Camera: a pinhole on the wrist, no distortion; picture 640 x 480 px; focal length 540.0 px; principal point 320.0 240.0 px. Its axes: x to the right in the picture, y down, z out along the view. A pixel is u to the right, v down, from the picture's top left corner.
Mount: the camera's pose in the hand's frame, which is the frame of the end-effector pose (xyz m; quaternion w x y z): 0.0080 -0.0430 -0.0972 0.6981 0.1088 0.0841 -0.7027
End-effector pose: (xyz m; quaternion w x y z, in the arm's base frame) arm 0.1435 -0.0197 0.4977 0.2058 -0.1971 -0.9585 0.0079
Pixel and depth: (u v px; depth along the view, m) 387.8 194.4 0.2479
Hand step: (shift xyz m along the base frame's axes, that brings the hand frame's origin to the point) -0.0867 -0.1284 -0.1161
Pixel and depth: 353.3 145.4 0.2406
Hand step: -0.0611 -0.1201 -0.1229
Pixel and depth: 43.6 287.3 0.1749
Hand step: -0.0541 0.0090 -0.0805
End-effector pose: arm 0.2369 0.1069 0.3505 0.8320 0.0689 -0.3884 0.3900
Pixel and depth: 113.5 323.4 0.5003
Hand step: -0.2368 -0.1392 0.3485
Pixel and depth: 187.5 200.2 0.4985
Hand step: -0.2219 -0.2413 0.2642
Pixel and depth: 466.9 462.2 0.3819
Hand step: 0.0872 -0.1834 0.3231
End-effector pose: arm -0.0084 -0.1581 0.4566 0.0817 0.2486 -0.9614 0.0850
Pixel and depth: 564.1 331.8 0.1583
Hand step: 0.0468 -0.1546 -0.0108
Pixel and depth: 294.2 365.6 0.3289
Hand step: -0.0310 -0.1813 -0.1908
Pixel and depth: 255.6 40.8 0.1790
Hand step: 0.0809 -0.0466 -0.0806
